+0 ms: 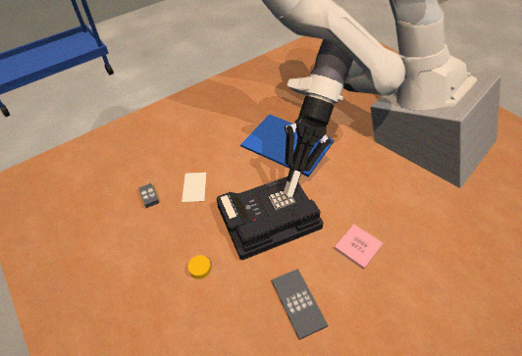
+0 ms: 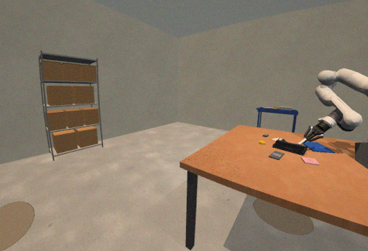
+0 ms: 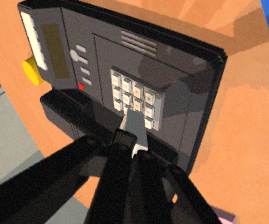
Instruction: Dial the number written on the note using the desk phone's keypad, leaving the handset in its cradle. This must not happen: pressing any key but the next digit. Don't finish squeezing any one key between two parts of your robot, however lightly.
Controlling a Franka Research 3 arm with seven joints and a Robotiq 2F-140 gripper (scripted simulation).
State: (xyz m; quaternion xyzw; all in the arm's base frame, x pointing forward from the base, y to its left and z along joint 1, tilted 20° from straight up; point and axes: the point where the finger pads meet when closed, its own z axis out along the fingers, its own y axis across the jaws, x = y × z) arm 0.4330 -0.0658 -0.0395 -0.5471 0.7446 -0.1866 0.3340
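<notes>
Right now my hand is 9 cm short of the handset, 6 cm to the right of it and 2 cm above it. Round my hand: cream card (18 cm ahead, 20 cm to the right, 7 cm below); blue pad (12 cm behind, 16 cm to the right, 7 cm below); grey keypad slab (17 cm ahead, 22 cm to the left, 7 cm below).
</notes>
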